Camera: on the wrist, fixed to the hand. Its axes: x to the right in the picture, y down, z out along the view.
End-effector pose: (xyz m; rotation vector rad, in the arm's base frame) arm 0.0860 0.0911 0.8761 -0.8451 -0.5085 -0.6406
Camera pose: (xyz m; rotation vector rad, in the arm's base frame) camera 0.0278 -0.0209 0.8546 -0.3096 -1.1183 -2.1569
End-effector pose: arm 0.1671 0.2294 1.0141 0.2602 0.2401 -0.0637
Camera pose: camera 0.1189 0.1724 0.9101 -0.0686 0.4428 -1.6647
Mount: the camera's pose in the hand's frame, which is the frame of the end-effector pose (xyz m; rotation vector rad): -0.0197 -0.0852 -0.0935 -0.0731 0.0410 -1.6356
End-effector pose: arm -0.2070 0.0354 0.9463 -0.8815 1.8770 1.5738
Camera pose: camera -0.1282 -0.0629 0.9236 -1.7489 0.5194 0.5154
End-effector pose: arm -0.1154 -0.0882 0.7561 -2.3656 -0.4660 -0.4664
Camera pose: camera -0.1896 -0.0947 0.8602 -1.4928 -2.3183 -1.1710
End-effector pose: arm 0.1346 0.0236 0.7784 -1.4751 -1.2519 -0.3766
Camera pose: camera 0.0918 -0.0807 0.8390 -0.1498 -2.1813 -1.4710
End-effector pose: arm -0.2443 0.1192 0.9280 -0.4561 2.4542 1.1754
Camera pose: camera -0.2077 -0.0033 0.9343 -1.9147 1.1763 0.4337
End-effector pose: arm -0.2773 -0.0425 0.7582 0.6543 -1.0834 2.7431
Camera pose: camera -0.2697 0.0843 0.7419 0.8640 -0.2552 1.2562
